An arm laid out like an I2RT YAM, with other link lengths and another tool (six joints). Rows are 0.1 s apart.
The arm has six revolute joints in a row. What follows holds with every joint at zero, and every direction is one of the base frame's. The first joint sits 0.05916 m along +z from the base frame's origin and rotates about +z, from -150 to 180 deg. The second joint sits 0.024 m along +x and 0.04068 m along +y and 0.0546 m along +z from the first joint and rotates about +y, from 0 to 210 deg. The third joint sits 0.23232 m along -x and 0.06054 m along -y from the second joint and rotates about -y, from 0 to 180 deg. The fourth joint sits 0.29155 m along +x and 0.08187 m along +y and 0.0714 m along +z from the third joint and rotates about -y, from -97 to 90 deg. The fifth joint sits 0.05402 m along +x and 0.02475 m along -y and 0.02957 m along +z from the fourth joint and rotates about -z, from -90 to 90 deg. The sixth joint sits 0.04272 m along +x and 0.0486 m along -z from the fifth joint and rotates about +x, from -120 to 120 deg. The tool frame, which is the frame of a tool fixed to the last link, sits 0.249 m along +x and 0.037 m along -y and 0.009 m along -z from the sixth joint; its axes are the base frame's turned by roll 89.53, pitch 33.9 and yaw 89.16 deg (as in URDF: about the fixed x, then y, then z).
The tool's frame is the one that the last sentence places.
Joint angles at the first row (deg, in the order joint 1, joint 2, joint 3, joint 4, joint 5, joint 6):
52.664, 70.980, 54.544, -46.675, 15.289, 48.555
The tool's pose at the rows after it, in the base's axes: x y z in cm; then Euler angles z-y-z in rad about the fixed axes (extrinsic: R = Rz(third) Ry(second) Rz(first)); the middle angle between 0 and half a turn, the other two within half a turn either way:
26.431 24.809 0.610 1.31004 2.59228 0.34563
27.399 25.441 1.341 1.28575 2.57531 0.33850
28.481 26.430 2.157 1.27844 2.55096 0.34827
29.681 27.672 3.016 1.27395 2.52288 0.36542
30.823 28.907 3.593 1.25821 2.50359 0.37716
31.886 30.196 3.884 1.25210 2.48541 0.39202
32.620 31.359 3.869 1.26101 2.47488 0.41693
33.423 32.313 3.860 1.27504 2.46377 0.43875
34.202 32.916 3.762 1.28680 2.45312 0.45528
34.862 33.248 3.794 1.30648 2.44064 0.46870
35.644 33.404 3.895 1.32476 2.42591 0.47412
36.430 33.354 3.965 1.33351 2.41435 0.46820
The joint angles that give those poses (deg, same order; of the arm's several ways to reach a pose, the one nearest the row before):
52.643, 72.075, 56.074, -46.609, 15.770, 47.747
52.642, 73.843, 58.303, -46.303, 16.425, 46.478
52.642, 75.549, 60.489, -45.363, 16.819, 45.167
52.643, 77.471, 62.826, -44.030, 17.060, 43.572
52.643, 80.007, 65.406, -42.872, 17.191, 41.758
52.642, 82.521, 67.549, -41.298, 17.168, 40.358
52.468, 84.489, 68.970, -39.768, 16.513, 39.310
52.009, 86.169, 70.171, -38.261, 15.770, 38.479
51.330, 87.287, 70.697, -36.709, 15.026, 37.626
50.588, 87.680, 70.741, -35.331, 14.349, 37.321
49.735, 87.985, 70.740, -33.955, 13.890, 37.211
48.949, 88.423, 70.894, -32.928, 13.803, 37.190

